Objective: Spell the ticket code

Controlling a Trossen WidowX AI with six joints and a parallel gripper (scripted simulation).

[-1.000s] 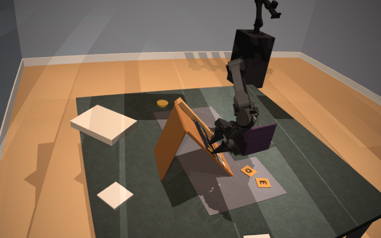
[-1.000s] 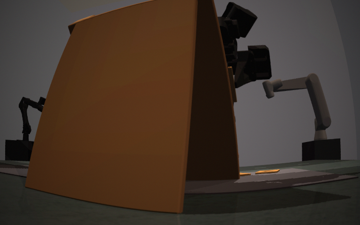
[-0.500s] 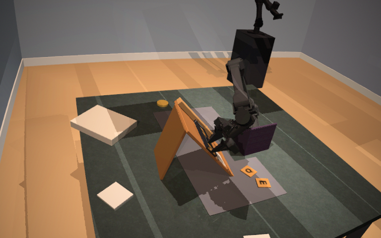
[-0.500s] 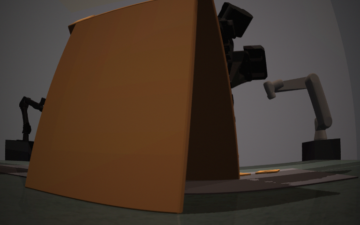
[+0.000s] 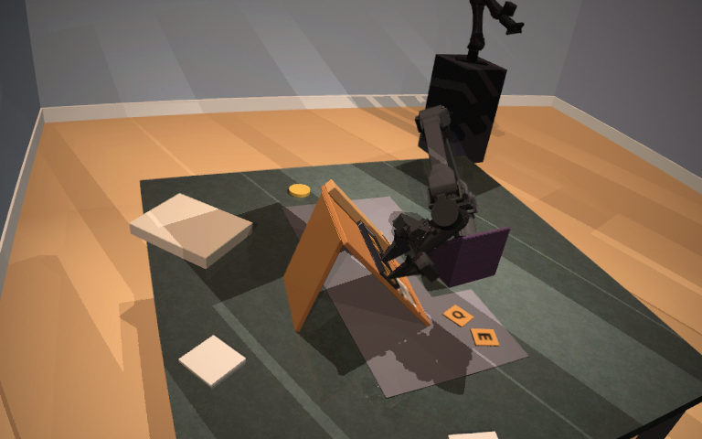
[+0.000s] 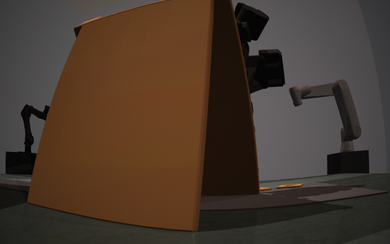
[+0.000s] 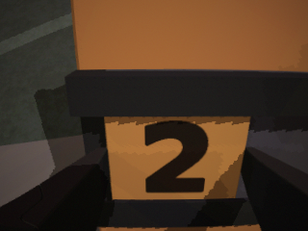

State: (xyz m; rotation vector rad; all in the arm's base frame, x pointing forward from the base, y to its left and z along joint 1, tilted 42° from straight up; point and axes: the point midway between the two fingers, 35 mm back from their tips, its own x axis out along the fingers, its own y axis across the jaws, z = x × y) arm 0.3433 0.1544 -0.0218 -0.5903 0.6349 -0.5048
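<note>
The white ticket is 60 mm behind my gripper tip and 70 mm below it. Round my gripper tip: orange tile marked 2 (right at my gripper tip); cream box (320 mm ahead, 490 mm to the right, 130 mm below); grey mat (160 mm behind, 140 mm to the right, 150 mm below).
</note>
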